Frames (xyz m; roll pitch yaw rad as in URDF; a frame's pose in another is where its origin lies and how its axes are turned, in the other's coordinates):
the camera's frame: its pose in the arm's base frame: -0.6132 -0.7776 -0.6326 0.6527 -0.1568 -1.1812
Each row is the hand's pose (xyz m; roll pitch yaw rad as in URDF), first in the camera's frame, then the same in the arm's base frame.
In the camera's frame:
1: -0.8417 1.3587 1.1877 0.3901 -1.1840 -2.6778
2: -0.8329 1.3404 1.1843 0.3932 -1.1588 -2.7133
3: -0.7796 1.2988 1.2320 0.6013 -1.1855 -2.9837
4: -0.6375 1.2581 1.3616 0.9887 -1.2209 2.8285
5: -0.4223 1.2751 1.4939 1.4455 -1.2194 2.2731
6: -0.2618 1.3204 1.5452 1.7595 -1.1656 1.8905
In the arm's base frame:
1: -0.7026 0.3830 0.9830 -0.2156 -0.6099 2.9759
2: -0.7100 0.3682 0.9707 -0.2274 -0.5973 2.9446
3: -0.7482 0.2978 0.9915 -0.2231 -0.6864 2.8684
4: -0.8022 0.1371 1.0910 -0.2192 -0.8474 2.7864
5: -0.7902 -0.0683 1.2386 -0.2531 -1.0346 2.7464
6: -0.7295 -0.2032 1.3311 -0.2762 -1.1845 2.7251

